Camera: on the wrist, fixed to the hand. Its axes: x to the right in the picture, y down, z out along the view.
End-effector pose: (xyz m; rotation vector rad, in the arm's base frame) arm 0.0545 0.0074 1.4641 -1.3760 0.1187 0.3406
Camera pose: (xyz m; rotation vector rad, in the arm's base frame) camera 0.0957 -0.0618 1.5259 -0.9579 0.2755 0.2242
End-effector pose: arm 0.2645 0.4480 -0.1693 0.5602 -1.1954 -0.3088
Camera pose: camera 0.3293 0.3906 -0.2223 0.9428 -1.1586 -0.0029
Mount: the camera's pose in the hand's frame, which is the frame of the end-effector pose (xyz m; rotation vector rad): 0.0100 -0.0813 -0.0600 0.4405 0.1135 0.0065
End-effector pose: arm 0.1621 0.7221 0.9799 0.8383 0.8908 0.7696
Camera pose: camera 0.1309 0.7106 0.8840 1.1920 1.1828 0.6387
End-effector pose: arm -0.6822 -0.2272 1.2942 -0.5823 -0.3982 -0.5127
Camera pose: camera -0.7070 -0.3254 1.2869 -0.1288 -0.3860 -0.4318
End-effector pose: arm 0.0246 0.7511 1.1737 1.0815 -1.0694 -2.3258
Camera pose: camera 0.0636 0.7688 1.0816 1.3396 -1.5804 -2.0421
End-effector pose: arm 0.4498 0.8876 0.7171 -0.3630 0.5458 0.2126
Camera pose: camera 0.4538 0.7908 0.6868 0.0555 0.6876 0.0737
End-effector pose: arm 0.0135 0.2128 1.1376 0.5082 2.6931 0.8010
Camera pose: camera -0.0376 0.1251 1.1380 0.5801 2.9824 0.2350
